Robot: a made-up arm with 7 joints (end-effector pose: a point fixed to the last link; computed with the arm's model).
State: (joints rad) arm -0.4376 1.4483 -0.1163 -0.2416 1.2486 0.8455 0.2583
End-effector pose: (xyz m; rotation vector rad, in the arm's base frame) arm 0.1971 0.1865 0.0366 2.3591 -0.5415 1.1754
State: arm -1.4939 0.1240 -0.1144 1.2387 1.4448 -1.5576 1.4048
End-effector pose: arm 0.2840 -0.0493 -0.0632 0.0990 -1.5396 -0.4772
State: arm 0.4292 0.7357 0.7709 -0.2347 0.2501 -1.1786 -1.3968
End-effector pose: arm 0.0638 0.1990 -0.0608 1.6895 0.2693 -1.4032
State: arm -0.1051 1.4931 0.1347 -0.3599 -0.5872 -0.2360 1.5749
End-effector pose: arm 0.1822 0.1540 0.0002 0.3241 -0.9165 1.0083
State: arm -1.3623 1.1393 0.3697 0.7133 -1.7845 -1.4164 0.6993
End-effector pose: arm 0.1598 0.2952 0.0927 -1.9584 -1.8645 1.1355
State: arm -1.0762 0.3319 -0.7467 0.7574 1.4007 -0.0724 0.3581
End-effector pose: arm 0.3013 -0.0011 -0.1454 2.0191 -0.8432 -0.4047
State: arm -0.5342 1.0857 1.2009 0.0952 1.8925 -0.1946 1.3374
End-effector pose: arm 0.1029 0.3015 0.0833 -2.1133 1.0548 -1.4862
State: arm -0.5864 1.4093 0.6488 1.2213 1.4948 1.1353 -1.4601
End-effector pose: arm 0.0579 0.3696 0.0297 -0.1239 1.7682 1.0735
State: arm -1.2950 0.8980 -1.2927 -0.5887 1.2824 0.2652 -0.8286
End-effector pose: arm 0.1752 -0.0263 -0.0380 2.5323 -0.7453 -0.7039
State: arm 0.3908 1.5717 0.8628 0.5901 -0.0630 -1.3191 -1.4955
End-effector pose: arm 0.1234 0.2683 0.0546 1.8620 0.6373 -1.3451
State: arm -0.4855 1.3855 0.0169 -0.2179 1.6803 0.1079 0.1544
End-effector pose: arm 0.2115 0.1655 0.0293 2.9314 -0.7602 0.5713
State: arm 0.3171 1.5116 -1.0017 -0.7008 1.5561 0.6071 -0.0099
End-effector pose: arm 0.0276 0.1213 -0.1439 2.1926 -0.2826 -1.0787
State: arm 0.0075 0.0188 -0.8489 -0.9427 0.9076 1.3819 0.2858
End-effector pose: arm 0.0921 0.0043 -0.1158 0.5670 0.3925 0.2242
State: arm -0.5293 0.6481 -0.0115 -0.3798 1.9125 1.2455 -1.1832
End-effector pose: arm 0.1693 0.1449 -0.0123 1.1916 0.6716 0.8234
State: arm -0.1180 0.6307 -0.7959 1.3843 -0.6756 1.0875 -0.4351
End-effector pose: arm -0.0574 0.2400 -0.2638 -0.1136 2.5873 0.4210
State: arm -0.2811 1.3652 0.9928 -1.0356 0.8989 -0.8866 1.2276
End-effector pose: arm 0.0756 0.0802 0.0417 -1.0792 2.7720 0.3427
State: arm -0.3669 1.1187 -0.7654 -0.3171 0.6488 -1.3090 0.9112
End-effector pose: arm 0.0926 0.0786 -0.1312 0.1526 -1.2441 -1.0570
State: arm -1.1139 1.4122 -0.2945 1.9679 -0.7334 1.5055 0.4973
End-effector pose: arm 0.0646 0.3164 -0.0760 -0.6590 1.9642 1.6352
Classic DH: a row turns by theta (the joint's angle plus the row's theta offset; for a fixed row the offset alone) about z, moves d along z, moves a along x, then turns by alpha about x. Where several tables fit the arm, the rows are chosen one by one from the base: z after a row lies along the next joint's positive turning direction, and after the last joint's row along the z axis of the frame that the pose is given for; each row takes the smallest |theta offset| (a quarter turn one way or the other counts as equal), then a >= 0, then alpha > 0; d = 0 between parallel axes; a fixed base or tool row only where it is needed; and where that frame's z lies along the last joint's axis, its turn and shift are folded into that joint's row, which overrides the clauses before.
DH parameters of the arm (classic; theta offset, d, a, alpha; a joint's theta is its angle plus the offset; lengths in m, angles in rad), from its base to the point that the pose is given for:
base (fixed): -0.071 0 0 -1.3004
joint 1: -1.3111 0.0551 -0.0201 -1.5708
joint 2: 1.2915 0 -0.0063 1.5708
joint 3: 1.5708 -0.1649 0.0118 -1.5708
joint 4: 1.5708 0.0014 0.0076 1.5708
joint 5: 0 0.1213 0 -1.5708
joint 6: -1.5708 0 0.0599 1.5708
joint 7: 0 0 0 0

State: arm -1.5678 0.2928 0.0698 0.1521 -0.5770 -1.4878 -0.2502
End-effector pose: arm 0.1975 0.0644 0.1188 -0.4248 -2.5906 -0.2373
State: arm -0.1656 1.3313 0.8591 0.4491 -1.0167 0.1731 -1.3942
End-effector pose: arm 0.1358 0.3314 0.0475 0.2723 -0.2434 -0.7130
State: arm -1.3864 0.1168 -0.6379 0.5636 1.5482 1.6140 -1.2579
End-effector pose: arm 0.2797 -0.0123 0.0050 1.0364 0.7698 0.2106
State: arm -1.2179 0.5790 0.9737 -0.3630 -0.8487 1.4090 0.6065
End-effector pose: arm 0.1997 0.1796 0.0702 -0.5204 -0.1983 0.4122
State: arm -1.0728 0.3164 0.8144 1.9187 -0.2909 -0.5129 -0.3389
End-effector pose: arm 0.2484 0.1110 -0.2376 -0.7184 0.3567 0.2777
